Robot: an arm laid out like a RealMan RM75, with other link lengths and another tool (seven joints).
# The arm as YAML. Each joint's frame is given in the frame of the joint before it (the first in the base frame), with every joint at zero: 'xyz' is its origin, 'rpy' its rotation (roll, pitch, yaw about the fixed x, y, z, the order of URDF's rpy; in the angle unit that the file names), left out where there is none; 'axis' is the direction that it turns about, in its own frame. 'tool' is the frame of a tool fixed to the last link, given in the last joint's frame.
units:
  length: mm
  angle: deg
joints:
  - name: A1
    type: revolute
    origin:
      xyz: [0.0, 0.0, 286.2]
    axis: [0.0, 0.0, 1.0]
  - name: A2
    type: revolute
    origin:
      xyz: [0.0, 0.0, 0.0]
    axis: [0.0, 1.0, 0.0]
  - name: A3
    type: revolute
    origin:
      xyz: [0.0, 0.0, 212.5]
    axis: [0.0, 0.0, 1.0]
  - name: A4
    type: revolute
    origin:
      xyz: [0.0, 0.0, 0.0]
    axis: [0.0, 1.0, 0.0]
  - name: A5
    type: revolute
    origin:
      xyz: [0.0, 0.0, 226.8]
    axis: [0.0, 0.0, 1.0]
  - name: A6
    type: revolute
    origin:
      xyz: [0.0, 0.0, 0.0]
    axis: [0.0, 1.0, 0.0]
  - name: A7
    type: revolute
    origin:
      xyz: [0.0, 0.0, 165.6]
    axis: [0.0, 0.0, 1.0]
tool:
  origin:
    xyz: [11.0, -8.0, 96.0]
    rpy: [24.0, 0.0, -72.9]
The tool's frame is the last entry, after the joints.
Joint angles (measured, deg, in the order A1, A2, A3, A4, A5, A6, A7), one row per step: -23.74, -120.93, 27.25, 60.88, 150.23, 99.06, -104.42; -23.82, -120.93, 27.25, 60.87, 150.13, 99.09, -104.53; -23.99, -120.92, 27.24, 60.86, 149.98, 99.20, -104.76; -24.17, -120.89, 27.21, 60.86, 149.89, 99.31, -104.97; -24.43, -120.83, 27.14, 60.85, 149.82, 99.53, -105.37; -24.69, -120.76, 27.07, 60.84, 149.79, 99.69, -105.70; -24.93, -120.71, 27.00, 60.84, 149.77, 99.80, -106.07; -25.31, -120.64, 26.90, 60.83, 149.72, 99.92, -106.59; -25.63, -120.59, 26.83, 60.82, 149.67, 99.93, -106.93; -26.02, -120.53, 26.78, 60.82, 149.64, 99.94, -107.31; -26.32, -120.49, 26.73, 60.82, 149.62, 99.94, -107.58; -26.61, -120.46, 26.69, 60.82, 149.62, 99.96, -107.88; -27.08, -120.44, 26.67, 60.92, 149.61, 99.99, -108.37; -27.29, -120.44, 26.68, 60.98, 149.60, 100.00, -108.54; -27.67, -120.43, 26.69, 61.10, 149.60, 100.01, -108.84; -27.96, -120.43, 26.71, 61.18, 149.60, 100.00, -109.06; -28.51, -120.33, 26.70, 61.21, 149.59, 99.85, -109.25
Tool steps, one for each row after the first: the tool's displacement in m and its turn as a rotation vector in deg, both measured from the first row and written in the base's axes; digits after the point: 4 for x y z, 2 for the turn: 0.0009, 0.0006, 0.0000, 0.04, -0.12, -0.01; 0.0025, 0.0016, -0.0001, 0.08, -0.35, -0.02; 0.0039, 0.0026, 0.0001, 0.10, -0.52, -0.03; 0.0058, 0.0037, 0.0004, 0.08, -0.78, 0.09; 0.0073, 0.0048, 0.0009, 0.09, -0.95, 0.16; 0.0086, 0.0060, 0.0013, 0.13, -1.10, 0.30; 0.0107, 0.0080, 0.0018, 0.21, -1.32, 0.44; 0.0123, 0.0100, 0.0023, 0.33, -1.44, 0.46; 0.0142, 0.0124, 0.0029, 0.44, -1.53, 0.45; 0.0157, 0.0142, 0.0033, 0.54, -1.60, 0.43; 0.0172, 0.0158, 0.0036, 0.59, -1.67, 0.44; 0.0197, 0.0186, 0.0042, 0.70, -1.75, 0.41; 0.0210, 0.0199, 0.0045, 0.74, -1.76, 0.33; 0.0231, 0.0222, 0.0050, 0.83, -1.75, 0.18; 0.0247, 0.0240, 0.0053, 0.89, -1.74, 0.06; 0.0271, 0.0277, 0.0065, 1.10, -1.61, -0.31
